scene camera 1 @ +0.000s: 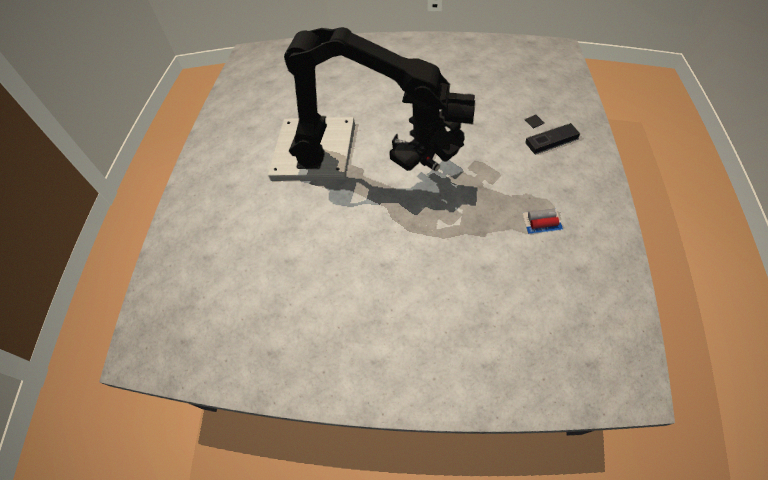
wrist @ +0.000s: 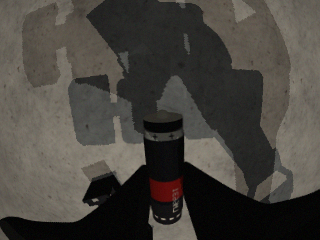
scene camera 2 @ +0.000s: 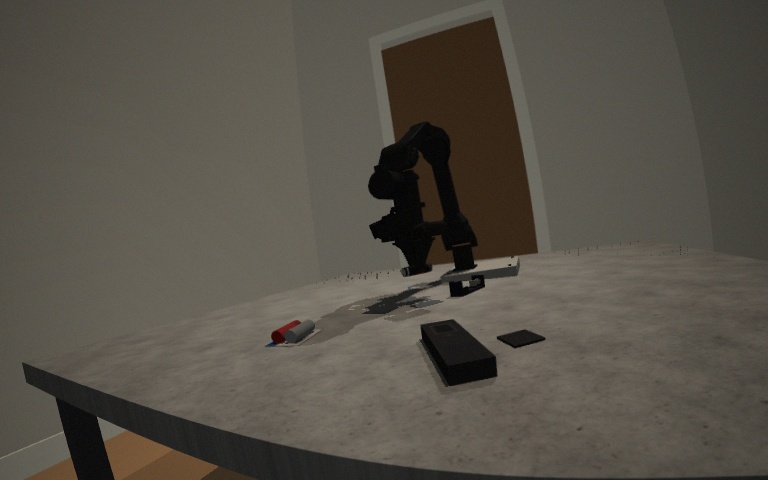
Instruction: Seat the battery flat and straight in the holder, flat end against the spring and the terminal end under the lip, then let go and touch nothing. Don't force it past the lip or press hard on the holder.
Path:
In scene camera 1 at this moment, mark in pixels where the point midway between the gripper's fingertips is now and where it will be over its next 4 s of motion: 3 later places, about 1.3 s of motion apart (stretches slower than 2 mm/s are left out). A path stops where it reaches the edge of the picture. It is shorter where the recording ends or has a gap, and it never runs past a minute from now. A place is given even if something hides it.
The gripper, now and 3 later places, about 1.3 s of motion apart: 426, 162; 416, 140; 416, 143; 411, 142

